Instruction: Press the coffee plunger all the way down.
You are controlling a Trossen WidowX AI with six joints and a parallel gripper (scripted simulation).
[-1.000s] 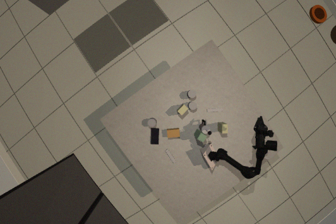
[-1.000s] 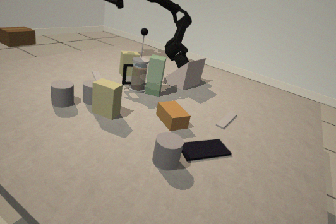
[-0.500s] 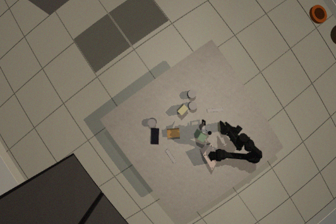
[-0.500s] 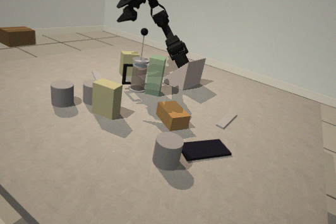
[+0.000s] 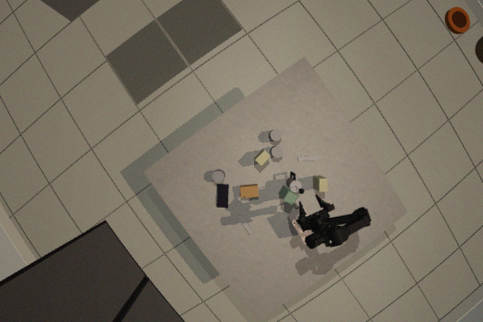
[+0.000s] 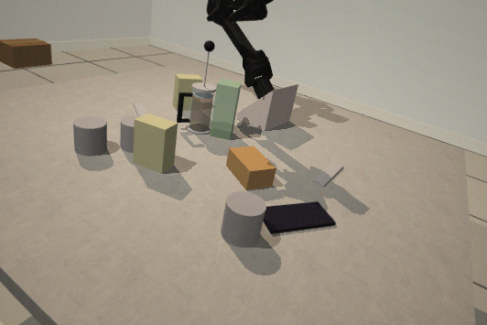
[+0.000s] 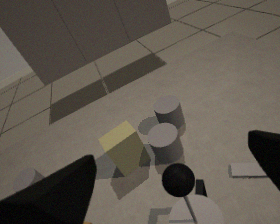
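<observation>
Right now my gripper tip is 3 cm short of the coffee press, 1 cm to the left of it and 20 cm above it. Round my gripper tip: orange box 11 cm ahead, 26 cm to the left, 29 cm below; dark slab 16 cm ahead, 42 cm to the left, 31 cm below; green box 2 cm behind, 6 cm to the left, 24 cm below.
</observation>
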